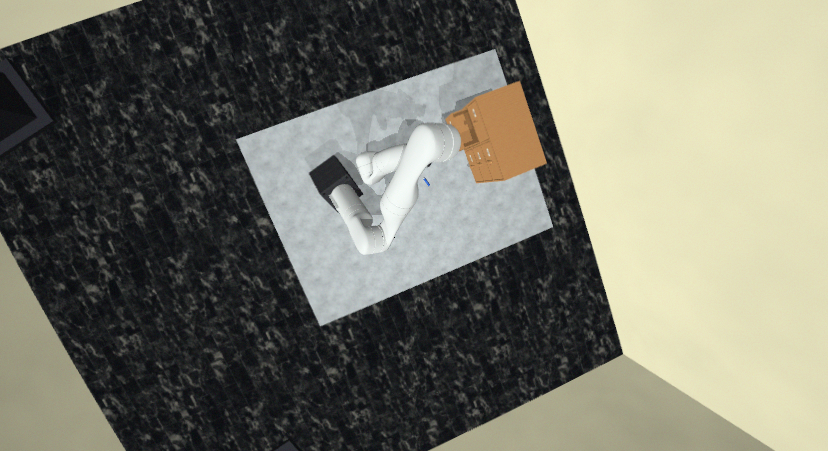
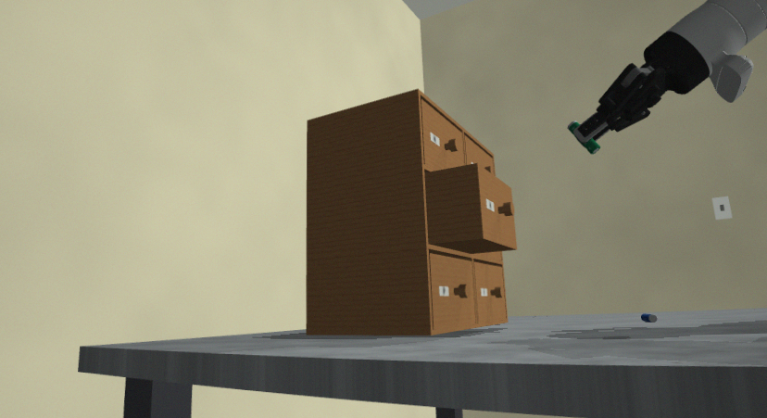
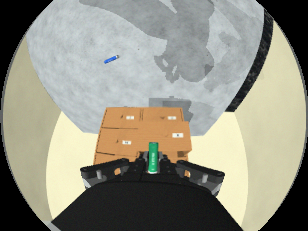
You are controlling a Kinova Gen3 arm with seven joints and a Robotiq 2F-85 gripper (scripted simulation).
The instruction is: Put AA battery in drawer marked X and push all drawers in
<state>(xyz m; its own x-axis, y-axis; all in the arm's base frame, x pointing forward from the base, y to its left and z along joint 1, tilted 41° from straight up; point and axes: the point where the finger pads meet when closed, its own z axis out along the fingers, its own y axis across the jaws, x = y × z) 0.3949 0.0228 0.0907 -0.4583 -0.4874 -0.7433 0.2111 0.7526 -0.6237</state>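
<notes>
Now: hand 10 mm short of the green AA battery and 10 mm above it. Round my hand: blue AA battery 60 mm behind, 110 mm to the right, 240 mm below.
</notes>
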